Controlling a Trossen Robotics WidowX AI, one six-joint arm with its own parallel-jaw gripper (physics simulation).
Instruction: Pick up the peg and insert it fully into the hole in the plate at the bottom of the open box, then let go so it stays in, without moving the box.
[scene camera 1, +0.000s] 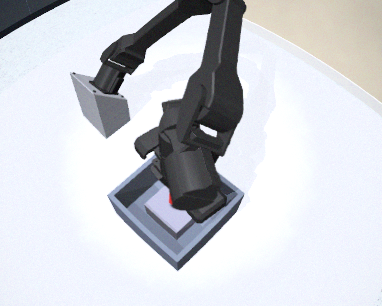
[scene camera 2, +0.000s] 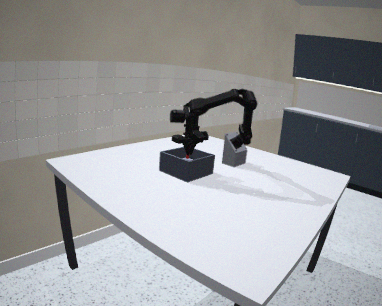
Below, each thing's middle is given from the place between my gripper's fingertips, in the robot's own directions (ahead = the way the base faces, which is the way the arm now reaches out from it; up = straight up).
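My gripper's 10 mm to the left of the blue-grey box (scene camera 1: 128, 198), and it's 40 mm above the box.
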